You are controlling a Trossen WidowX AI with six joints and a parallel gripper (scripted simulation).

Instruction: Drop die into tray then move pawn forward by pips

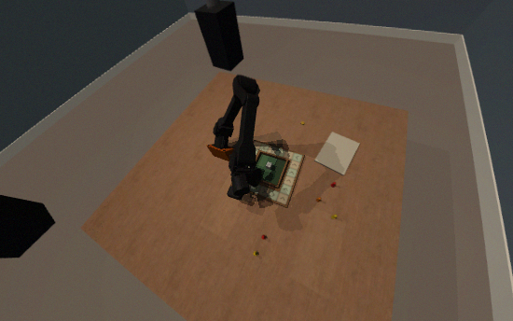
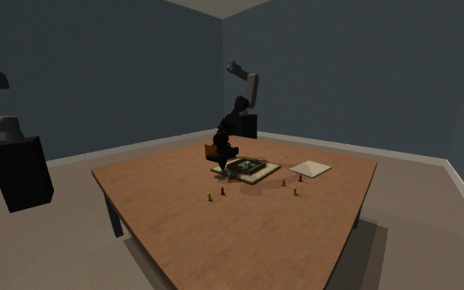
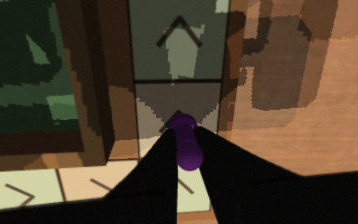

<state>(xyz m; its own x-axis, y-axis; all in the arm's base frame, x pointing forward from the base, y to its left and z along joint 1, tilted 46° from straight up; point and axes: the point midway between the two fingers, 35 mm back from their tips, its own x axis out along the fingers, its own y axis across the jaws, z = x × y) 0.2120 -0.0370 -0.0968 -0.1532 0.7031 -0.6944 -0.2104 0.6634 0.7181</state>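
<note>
Now: the green dice tray 120 mm to the left of my gripper tip, 50 mm ahead of it and 10 mm below it. Round my gripper tip: white sheet 380 mm to the left, 310 mm ahead, 20 mm below; then grey die 140 mm to the left, 50 mm ahead, 10 mm above; then purple pawn 10 mm above.
</note>
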